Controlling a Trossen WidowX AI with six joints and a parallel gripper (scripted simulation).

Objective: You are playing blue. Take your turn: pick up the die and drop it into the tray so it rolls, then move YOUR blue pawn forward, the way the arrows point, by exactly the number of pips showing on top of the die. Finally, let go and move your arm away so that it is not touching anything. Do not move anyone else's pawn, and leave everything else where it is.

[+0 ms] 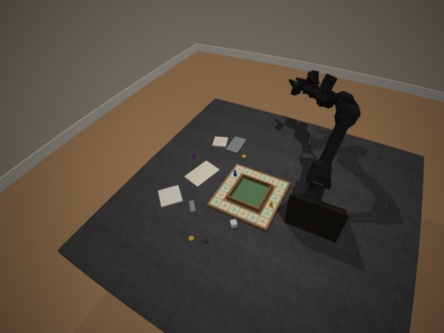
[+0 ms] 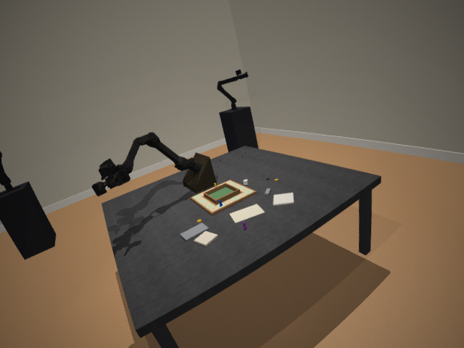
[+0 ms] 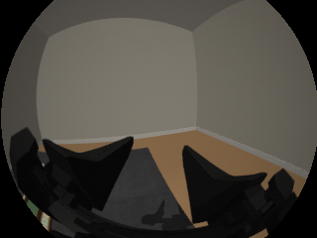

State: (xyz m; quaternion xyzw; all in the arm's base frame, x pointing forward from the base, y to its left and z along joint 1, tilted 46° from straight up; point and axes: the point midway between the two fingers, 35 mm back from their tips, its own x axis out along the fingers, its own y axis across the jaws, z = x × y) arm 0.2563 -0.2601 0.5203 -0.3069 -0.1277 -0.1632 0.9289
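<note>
Right now the white die is 74 cm to the left of my gripper tip, 29 cm below it and 2 cm behind it. Also, from my gripper tip: blue pawn (49 cm to the left, 28 cm below, 10 cm ahead); green tray (56 cm to the left, 30 cm below, 1 cm behind); grey card (30 cm below, 28 cm to the left, 19 cm ahead).
</note>
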